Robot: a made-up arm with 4 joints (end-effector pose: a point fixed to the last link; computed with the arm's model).
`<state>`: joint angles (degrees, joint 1 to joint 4).
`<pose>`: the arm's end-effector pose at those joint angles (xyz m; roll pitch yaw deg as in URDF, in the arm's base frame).
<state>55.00 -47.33 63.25 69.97</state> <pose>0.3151 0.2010 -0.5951 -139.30 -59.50 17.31</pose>
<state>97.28 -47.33 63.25 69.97</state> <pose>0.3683 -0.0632 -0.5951 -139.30 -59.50 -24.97</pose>
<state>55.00 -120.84 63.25 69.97</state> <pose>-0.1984 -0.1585 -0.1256 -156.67 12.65 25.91</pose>
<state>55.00 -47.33 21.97 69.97</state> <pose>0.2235 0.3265 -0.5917 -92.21 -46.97 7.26</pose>
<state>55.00 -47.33 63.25 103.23</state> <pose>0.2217 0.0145 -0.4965 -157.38 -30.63 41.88</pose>
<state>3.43 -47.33 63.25 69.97</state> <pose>0.0384 0.3718 -0.5951 -139.30 -59.50 68.88</pose>
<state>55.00 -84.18 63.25 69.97</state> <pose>-0.0062 -0.0240 -0.4638 -150.76 -23.55 25.32</pose>
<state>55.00 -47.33 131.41 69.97</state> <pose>0.2906 0.0027 -0.4499 120.45 -55.66 58.68</pose>
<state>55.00 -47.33 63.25 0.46</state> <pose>0.6126 0.5016 -0.4155 -26.20 -41.45 -108.09</pose>
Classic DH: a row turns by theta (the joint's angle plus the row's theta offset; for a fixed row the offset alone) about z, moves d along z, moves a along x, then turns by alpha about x. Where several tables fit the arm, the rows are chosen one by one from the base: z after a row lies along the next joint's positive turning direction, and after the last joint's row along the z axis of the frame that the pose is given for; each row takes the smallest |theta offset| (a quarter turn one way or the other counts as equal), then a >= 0, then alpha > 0; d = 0 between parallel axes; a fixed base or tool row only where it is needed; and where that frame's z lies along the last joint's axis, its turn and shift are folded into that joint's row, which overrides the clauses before.
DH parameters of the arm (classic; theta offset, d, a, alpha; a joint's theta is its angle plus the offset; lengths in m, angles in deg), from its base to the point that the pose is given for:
base (fixed): 0 0 0 180
joint 1: -90 -0.0593 0.3743 -90
joint 2: 0 -0.0556 0.2721 90
joint 3: 90 0.1093 0.0703 -90
joint 4: 0 -0.1578 -0.3914 -90
tool (fixed): 0 0.0959 0 0

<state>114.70 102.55 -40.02 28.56</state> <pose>0.6590 0.1390 0.2885 123.29 -26.58 -155.93</pose>
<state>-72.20 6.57 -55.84 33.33</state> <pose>-0.5920 -0.1879 -0.1714 4.72 -38.68 125.26</pose>
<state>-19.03 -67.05 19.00 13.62</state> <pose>-0.4582 0.3509 -0.4706 -70.50 -22.53 24.84</pose>
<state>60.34 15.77 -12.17 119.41</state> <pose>0.8734 0.3983 -0.2932 153.05 -54.12 154.68</pose>
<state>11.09 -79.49 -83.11 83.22</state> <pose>-0.2290 -0.0203 -0.2462 -6.79 -3.78 78.10</pose>
